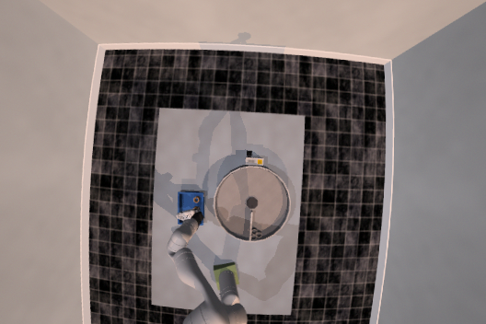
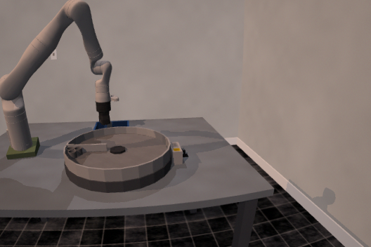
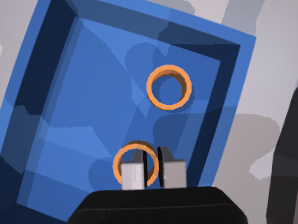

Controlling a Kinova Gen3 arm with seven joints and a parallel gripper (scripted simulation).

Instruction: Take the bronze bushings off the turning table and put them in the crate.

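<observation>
The blue crate is 40 mm to the left of my hand and 10 mm below it. From my hand the other things lie so: round turning table 120 mm ahead, 300 mm to the right, 20 mm above.
</observation>
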